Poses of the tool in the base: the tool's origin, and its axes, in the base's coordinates. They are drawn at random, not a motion.
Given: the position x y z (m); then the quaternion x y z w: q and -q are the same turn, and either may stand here.
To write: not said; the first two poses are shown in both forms.
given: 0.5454, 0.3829, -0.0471, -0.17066, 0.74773, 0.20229, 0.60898
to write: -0.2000, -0.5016, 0.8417, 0.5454; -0.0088, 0.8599, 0.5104, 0.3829; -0.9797, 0.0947, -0.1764, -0.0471; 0, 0, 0, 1
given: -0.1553, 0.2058, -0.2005, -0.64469, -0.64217, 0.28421, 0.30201
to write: 0.0137, 0.6563, -0.7543, -0.1553; 0.9997, 0.0072, 0.0244, 0.2058; 0.0214, -0.7544, -0.6560, -0.2005; 0, 0, 0, 1
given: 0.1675, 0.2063, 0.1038, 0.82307, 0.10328, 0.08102, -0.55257
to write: 0.9655, 0.2595, 0.0192, 0.1675; 0.0805, -0.3680, 0.9263, 0.2063; 0.2475, -0.8929, -0.3762, 0.1038; 0, 0, 0, 1
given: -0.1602, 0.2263, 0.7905, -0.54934, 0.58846, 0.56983, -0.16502
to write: -0.3420, -0.4585, -0.8203, -0.1602; -0.8346, -0.2530, 0.4893, 0.2263; -0.4318, 0.8520, -0.2961, 0.7905; 0, 0, 0, 1
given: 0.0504, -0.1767, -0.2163, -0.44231, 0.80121, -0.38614, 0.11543
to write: -0.5821, -0.6196, 0.5266, 0.0504; -0.7979, 0.3105, -0.5166, -0.1767; 0.1566, -0.7209, -0.6751, -0.2163; 0, 0, 0, 1
